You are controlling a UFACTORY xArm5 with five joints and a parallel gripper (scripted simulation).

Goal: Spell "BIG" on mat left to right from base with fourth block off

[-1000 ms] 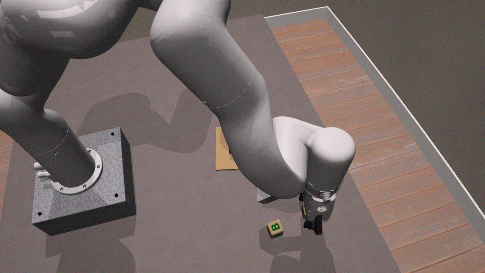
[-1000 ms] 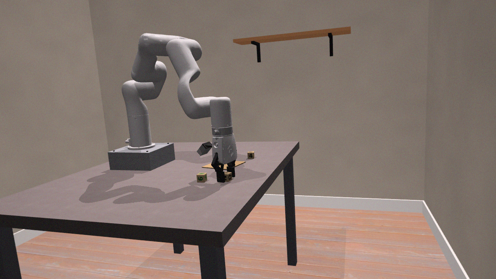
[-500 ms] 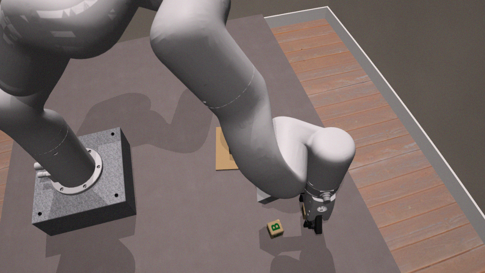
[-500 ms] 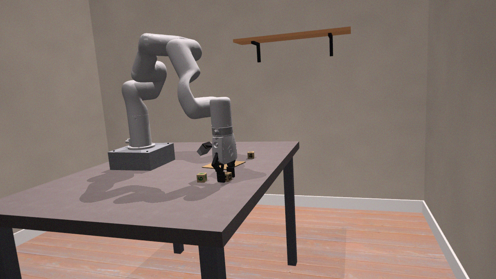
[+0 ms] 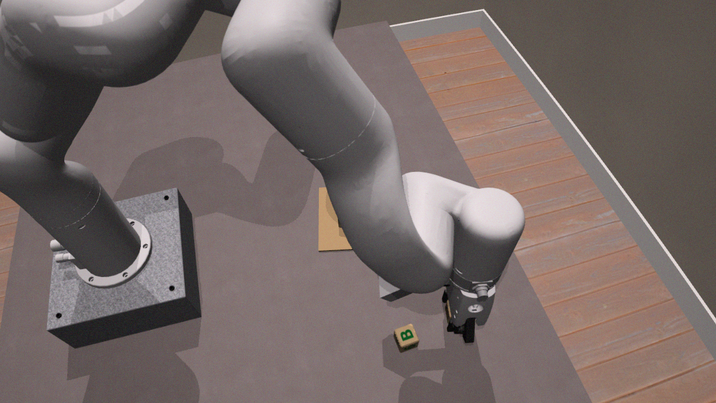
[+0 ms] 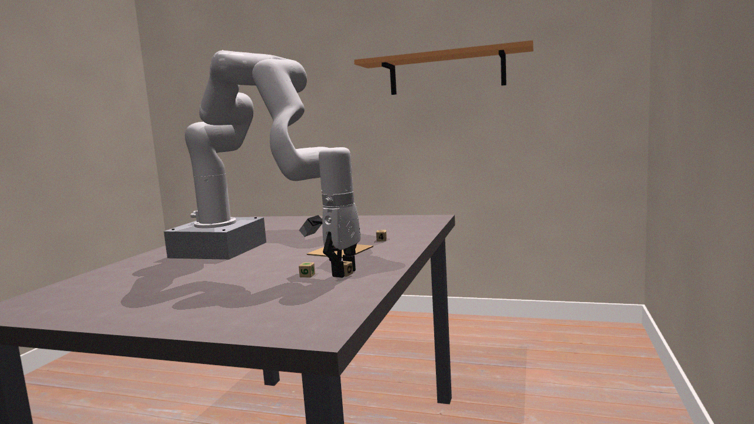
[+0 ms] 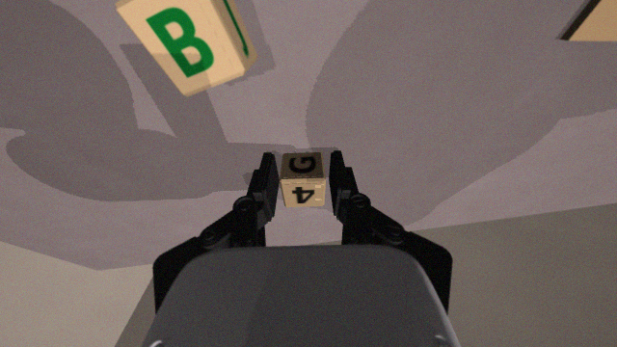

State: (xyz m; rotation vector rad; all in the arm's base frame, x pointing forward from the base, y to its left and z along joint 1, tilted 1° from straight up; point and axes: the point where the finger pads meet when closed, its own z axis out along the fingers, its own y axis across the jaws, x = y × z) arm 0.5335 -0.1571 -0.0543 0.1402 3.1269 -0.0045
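Right now the G block is 10 mm below my hand. Round my hand: tan mat: 130 mm behind, 220 mm to the left, 20 mm below; B block: 90 mm behind, 30 mm to the right, 10 mm below.
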